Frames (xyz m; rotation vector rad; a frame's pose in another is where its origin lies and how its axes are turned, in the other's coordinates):
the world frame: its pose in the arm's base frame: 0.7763 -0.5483 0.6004 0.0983 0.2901 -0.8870
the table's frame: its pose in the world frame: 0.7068 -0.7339 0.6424 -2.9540 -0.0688 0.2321
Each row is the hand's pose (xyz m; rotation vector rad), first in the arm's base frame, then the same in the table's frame.
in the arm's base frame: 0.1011 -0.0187 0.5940 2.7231 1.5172 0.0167
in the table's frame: -1.3161 -0.4218 1.2055 -0.5481 0.1845 -1.8519
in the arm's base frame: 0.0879 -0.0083 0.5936 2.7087 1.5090 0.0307
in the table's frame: -1.3309 -0.4178 1.2124 -0.5611 0.2020 -1.8516
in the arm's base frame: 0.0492 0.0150 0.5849 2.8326 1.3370 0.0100
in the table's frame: -1.3661 -0.4004 1.2364 -0.5112 0.2033 -1.7217
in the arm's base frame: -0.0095 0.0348 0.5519 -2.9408 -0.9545 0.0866
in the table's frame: -1.4004 -0.3617 1.2839 -0.4360 0.1683 -1.4668
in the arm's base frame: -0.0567 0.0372 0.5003 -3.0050 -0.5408 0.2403
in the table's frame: -1.4082 -0.3187 1.3385 -0.3997 0.1112 -1.1830
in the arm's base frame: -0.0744 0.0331 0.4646 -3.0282 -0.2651 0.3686
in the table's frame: -1.4007 -0.2972 1.3714 -0.3988 0.0650 -0.9878
